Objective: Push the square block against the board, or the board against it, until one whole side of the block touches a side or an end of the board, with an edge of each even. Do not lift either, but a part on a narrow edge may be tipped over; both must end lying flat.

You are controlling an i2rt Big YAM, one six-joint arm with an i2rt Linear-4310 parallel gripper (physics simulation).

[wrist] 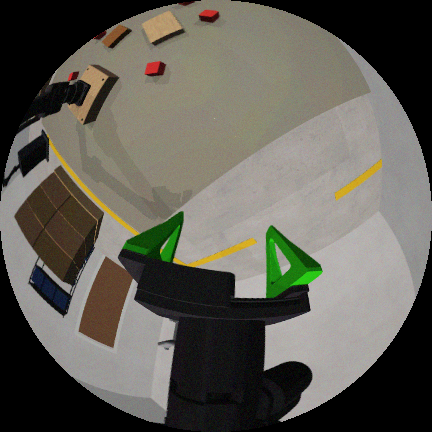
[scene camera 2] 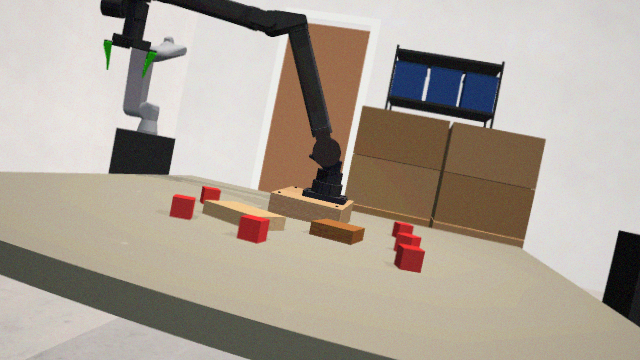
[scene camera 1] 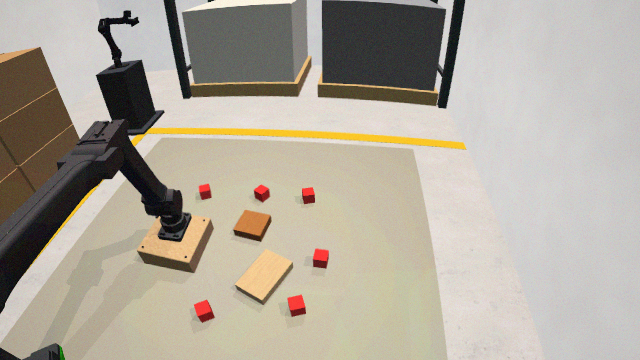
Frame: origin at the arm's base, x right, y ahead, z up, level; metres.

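Seen in the pictures: gripper, fingertip midpoint: (wrist: 226,222) (scene camera 2: 125,73); arm's base, origin of the base link: (wrist: 80,91) (scene camera 2: 324,198) (scene camera 1: 175,227).
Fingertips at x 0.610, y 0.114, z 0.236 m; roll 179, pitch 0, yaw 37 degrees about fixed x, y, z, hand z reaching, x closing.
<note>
Pixels of each thing's top centre, then the offset from my fingertips to it.
- square block, middle of its top: (scene camera 2: 339,224) (scene camera 1: 252,222) dy +0.138, dx -0.683, dz -0.266 m
- board, middle of its top: (scene camera 2: 245,208) (scene camera 1: 264,273) dy +0.211, dx -0.482, dz -0.266 m
The square block (scene camera 1: 252,224) (scene camera 2: 336,231) (wrist: 116,36) is dark orange-brown and lies flat in front of the arm's base. The board (scene camera 1: 264,276) (scene camera 2: 243,214) (wrist: 162,27) is pale wood, longer than the block, and lies flat, turned at an angle. A gap of table separates block and board; they do not touch. My gripper (scene camera 2: 125,70) (wrist: 226,222) is open and empty, high above the table and well away from both parts. In scene camera 1, a small part of it shows at the lower left corner.
Red cubes surround the parts: two (scene camera 1: 204,310) (scene camera 1: 296,305) near the board's near end, one (scene camera 1: 321,258) on its right, and three (scene camera 1: 205,191) (scene camera 1: 261,193) (scene camera 1: 308,195) beyond the block. The arm's wooden base (scene camera 1: 193,260) (scene camera 2: 310,208) stands left of both parts.
</note>
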